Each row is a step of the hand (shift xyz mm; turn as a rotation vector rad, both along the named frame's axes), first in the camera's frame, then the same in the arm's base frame.
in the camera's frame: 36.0 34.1 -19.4 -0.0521 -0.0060 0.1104
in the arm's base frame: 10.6 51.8 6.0 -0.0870 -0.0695 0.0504
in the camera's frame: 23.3 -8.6 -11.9 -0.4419 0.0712 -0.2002
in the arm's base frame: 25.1 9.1 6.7 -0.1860 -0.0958 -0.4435
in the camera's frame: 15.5 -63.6 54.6 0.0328 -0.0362 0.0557
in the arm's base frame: 17.4 -61.6 56.3 0.0101 -0.0316 0.0662
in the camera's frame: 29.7 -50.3 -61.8 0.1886 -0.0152 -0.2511
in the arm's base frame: 81.6 -3.3 -23.7 0.2556 0.1705 -0.0670
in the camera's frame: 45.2 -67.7 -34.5 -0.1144 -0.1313 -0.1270
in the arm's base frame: 86.0 -18.8 8.3 0.0842 -0.1170 -0.1603
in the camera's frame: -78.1 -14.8 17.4 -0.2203 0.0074 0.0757
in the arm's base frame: -45.3 -57.0 -36.3 -0.1724 -0.1313 -0.0859
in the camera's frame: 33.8 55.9 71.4 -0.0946 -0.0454 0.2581
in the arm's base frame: -53.9 36.3 71.7 -0.1688 -0.1736 0.1378
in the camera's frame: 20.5 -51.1 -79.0 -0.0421 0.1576 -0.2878
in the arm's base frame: 86.3 -2.5 -42.7 0.0388 0.2040 -0.2575
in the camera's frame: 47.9 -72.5 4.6 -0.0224 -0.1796 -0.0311
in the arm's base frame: 68.9 -34.9 40.1 0.1133 -0.1424 -0.0243
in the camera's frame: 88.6 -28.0 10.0 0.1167 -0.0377 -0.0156
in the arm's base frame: 62.2 18.9 67.1 0.0983 0.0343 0.0667
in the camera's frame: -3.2 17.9 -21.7 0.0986 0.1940 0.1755
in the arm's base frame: -0.7 20.1 -19.9 -0.1580 0.1417 0.1820
